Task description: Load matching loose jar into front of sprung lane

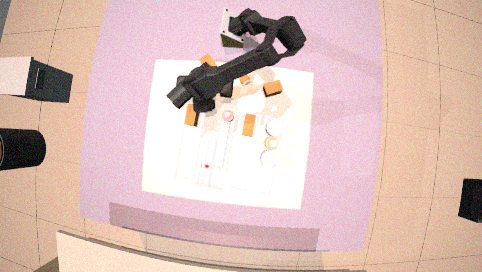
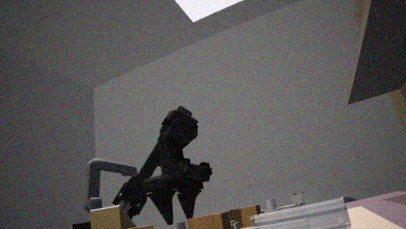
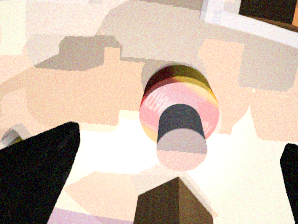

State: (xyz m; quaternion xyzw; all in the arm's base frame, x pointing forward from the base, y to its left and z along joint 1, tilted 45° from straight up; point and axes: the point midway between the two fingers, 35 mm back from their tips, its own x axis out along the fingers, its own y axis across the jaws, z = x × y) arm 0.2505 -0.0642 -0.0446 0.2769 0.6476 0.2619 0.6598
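The small bottle is 7 cm behind my gripper tip, 12 cm to the left of it and 5 cm below it. Also, from my gripper tip: red mark (26 cm ahead, 2 cm to the left); then clear lane (23 cm ahead, 4 cm to the left, 5 cm below).
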